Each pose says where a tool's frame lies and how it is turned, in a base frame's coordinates. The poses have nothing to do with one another.
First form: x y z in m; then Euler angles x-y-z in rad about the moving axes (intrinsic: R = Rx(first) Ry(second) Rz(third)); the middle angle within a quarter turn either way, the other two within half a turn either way.
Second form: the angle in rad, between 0 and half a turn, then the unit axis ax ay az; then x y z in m. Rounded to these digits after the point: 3 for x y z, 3 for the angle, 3 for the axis.
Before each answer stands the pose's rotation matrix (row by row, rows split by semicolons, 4 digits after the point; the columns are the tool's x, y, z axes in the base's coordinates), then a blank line. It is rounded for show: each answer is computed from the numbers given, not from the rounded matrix.
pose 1, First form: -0.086, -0.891, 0.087, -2.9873, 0.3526, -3.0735
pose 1, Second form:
-0.9363 0.0639 0.3453; 0.1202 0.9822 0.1442; -0.3300 0.1765 -0.9273

2.796, 0.048, 0.995, 0.083, -0.086, -0.891, 0.087
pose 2, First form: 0.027, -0.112, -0.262, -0.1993, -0.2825, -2.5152
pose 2, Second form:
-0.7780 0.5630 -0.2788; -0.6193 -0.7618 0.1901; -0.1053 0.3206 0.9414

2.497, 0.109, -0.144, -0.984, 0.027, -0.112, -0.262
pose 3, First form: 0.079, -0.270, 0.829, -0.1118, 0.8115, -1.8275
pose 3, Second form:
-0.1748 0.6659 0.7253; -0.9406 -0.3306 0.0768; 0.2909 -0.6688 0.6841

1.994, -0.409, 0.238, -0.881, 0.079, -0.270, 0.829
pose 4, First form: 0.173, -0.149, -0.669, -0.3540, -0.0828, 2.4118
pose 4, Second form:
-0.7428 -0.6644 -0.0827; 0.6040 -0.7182 0.3455; -0.2889 0.2066 0.9348

2.439, -0.107, 0.160, 0.981, 0.173, -0.149, -0.669
